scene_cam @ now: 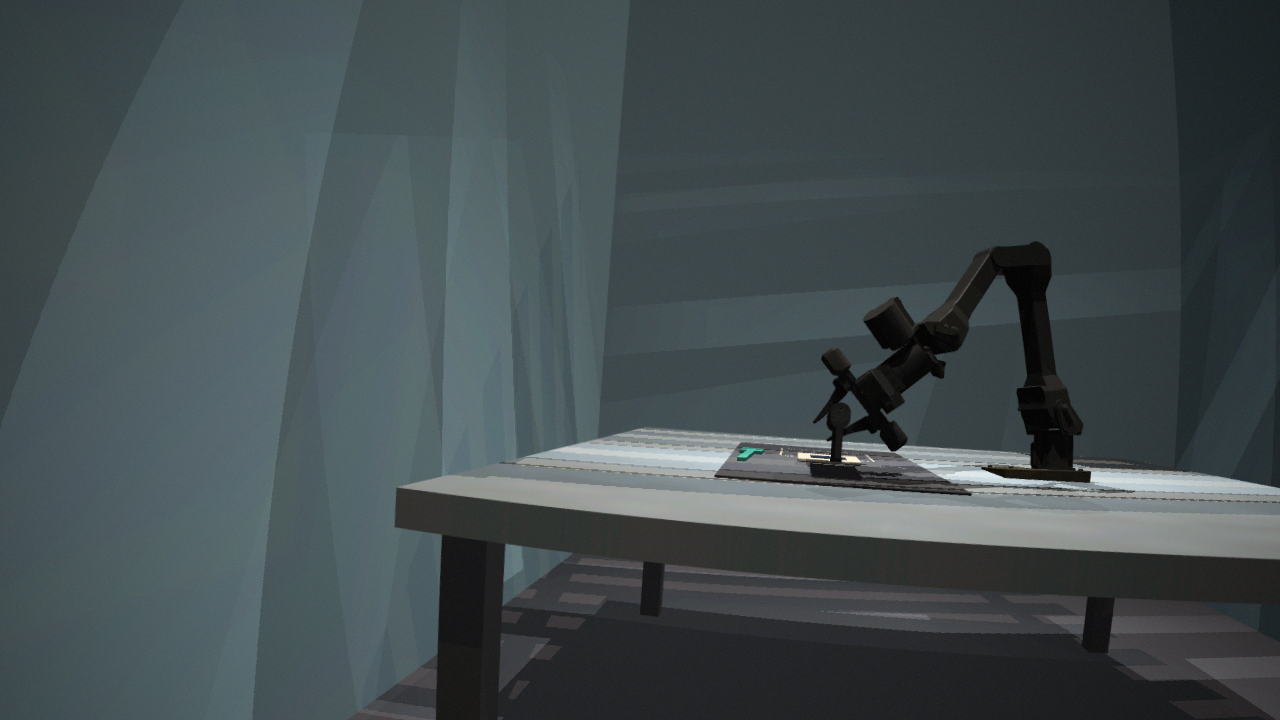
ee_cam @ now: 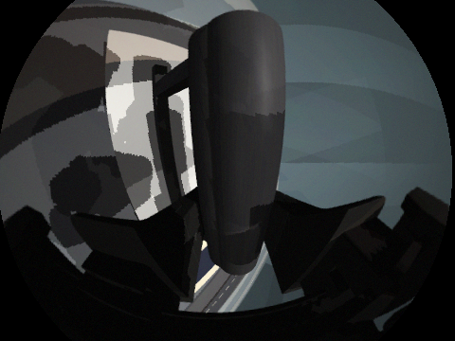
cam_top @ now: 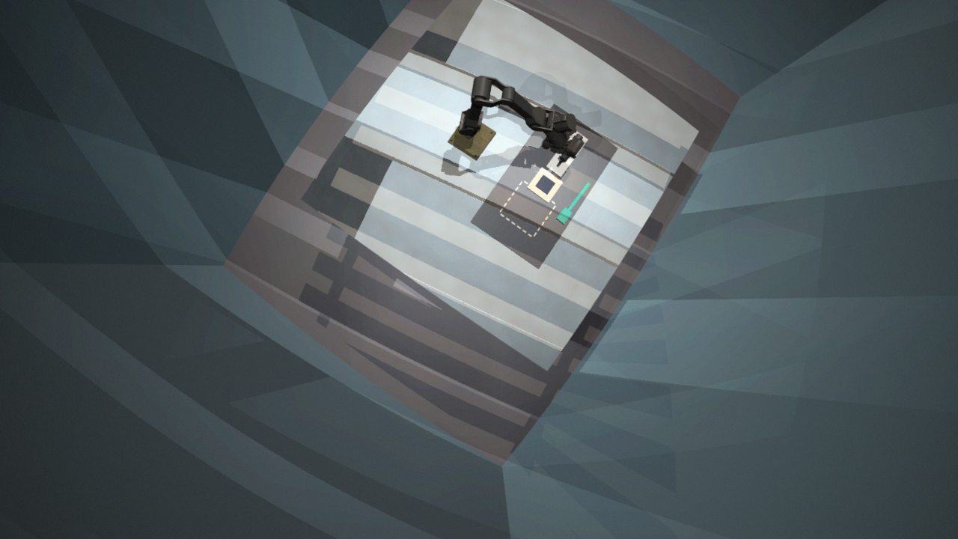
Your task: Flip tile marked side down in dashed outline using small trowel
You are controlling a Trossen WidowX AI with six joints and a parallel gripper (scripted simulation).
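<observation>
Now: gripper tip 15 cm to the left of the tile and 5 cm above it. The rest, counted from my gripper tip: flat tool: 14 cm ahead, 13 cm to the right, 6 cm below; then dark mat: 13 cm to the right, 8 cm below.
</observation>
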